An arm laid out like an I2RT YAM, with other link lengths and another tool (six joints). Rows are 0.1 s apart.
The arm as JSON. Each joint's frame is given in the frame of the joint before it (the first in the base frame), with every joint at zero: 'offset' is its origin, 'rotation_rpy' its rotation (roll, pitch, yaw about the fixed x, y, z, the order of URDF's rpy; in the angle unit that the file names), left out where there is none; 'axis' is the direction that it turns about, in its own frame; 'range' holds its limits. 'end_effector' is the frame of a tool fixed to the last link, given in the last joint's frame.
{
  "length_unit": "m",
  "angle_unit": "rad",
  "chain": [
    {
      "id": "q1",
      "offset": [
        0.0,
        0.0,
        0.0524
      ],
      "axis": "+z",
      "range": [
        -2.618,
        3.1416
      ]
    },
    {
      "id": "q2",
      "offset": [
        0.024,
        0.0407,
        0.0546
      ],
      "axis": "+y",
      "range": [
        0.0,
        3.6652
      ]
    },
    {
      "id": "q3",
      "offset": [
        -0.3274,
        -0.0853,
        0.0
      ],
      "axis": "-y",
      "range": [
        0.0,
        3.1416
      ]
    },
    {
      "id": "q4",
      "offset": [
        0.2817,
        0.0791,
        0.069
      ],
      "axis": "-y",
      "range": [
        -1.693,
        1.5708
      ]
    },
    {
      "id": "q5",
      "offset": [
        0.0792,
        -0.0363,
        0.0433
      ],
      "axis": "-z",
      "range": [
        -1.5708,
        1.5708
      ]
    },
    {
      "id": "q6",
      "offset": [
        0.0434,
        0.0,
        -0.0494
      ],
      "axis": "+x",
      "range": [
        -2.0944,
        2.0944
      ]
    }
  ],
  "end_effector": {
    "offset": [
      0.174,
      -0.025,
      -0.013
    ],
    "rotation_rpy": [
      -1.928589,
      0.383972,
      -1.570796
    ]
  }
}
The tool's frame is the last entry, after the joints.
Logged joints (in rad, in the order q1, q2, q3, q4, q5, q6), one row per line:
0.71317, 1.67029, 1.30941, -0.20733, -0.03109, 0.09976
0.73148, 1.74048, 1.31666, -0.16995, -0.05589, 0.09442
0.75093, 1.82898, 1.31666, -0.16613, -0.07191, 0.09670
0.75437, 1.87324, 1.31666, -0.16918, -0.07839, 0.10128
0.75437, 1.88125, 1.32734, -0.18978, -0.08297, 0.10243
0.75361, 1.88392, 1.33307, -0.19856, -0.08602, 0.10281
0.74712, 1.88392, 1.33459, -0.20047, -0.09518, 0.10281
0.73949, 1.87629, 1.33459, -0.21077, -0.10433, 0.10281
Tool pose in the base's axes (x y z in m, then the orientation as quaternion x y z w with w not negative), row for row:
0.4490, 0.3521, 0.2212, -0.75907, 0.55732, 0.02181, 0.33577
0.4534, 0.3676, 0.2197, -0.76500, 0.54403, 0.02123, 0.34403
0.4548, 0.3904, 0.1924, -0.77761, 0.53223, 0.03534, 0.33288
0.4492, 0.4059, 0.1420, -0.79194, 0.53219, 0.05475, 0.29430
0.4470, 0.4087, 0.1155, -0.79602, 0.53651, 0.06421, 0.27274
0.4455, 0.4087, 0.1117, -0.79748, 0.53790, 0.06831, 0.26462
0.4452, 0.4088, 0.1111, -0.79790, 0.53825, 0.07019, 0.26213
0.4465, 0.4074, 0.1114, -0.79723, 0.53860, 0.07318, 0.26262
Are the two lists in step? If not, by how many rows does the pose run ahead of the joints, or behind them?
The pose runs 1 row behind the joints: the pose in row i belongs to the joints in row i - 1.
